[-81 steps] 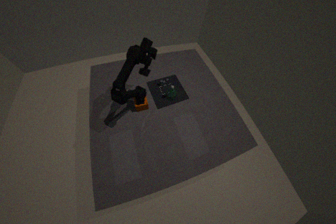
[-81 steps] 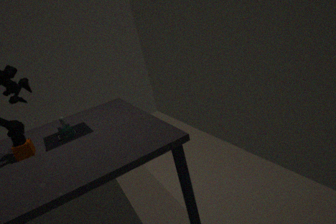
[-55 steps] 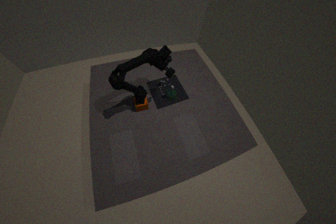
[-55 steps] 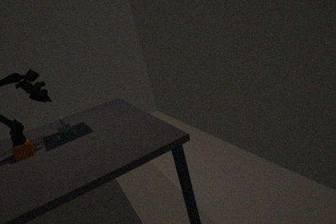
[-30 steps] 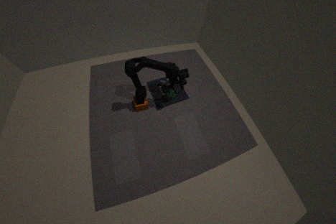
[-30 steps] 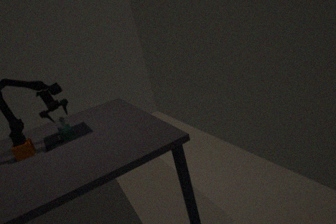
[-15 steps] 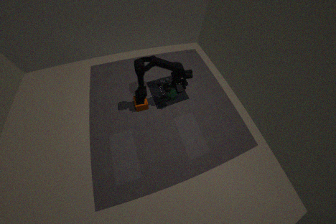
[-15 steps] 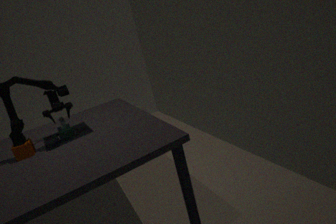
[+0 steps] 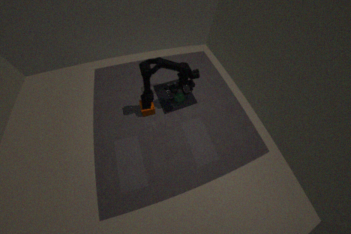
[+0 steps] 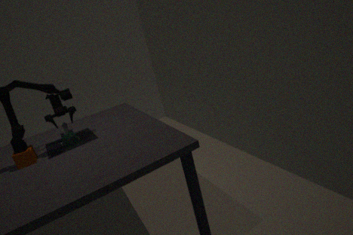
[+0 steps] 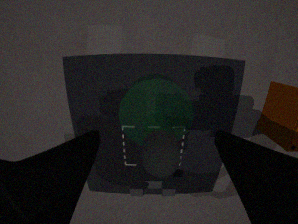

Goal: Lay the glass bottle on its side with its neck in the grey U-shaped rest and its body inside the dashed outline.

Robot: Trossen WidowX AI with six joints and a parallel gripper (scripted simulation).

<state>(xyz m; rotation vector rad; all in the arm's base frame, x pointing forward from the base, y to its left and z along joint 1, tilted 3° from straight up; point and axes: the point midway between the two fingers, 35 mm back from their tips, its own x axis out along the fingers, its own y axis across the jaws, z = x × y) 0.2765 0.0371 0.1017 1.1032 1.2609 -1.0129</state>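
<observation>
My gripper tip is now 5 cm above the glass bottle, 1 cm to the right of it and 1 cm past it. The rest, counted from my gripper tip: dark mat 14 cm below, 9 cm to the left, 2 cm behind.
</observation>
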